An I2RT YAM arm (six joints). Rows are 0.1 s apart.
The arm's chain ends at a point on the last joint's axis. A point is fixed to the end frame.
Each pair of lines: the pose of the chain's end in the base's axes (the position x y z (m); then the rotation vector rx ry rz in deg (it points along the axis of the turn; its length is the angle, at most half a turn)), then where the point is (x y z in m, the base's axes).
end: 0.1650 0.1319 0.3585 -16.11 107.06 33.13
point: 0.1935 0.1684 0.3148
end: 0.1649 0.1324 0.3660 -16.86 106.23 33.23
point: 0.1937 0.1692 0.3227
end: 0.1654 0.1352 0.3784 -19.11 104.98 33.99
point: 0.1940 0.1727 0.3356
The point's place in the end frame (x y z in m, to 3 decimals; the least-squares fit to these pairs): 0.033 0.007 0.054
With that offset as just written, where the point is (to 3 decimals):
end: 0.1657 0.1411 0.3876 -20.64 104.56 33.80
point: 0.194 0.179 0.345
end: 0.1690 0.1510 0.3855 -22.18 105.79 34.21
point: 0.196 0.188 0.341
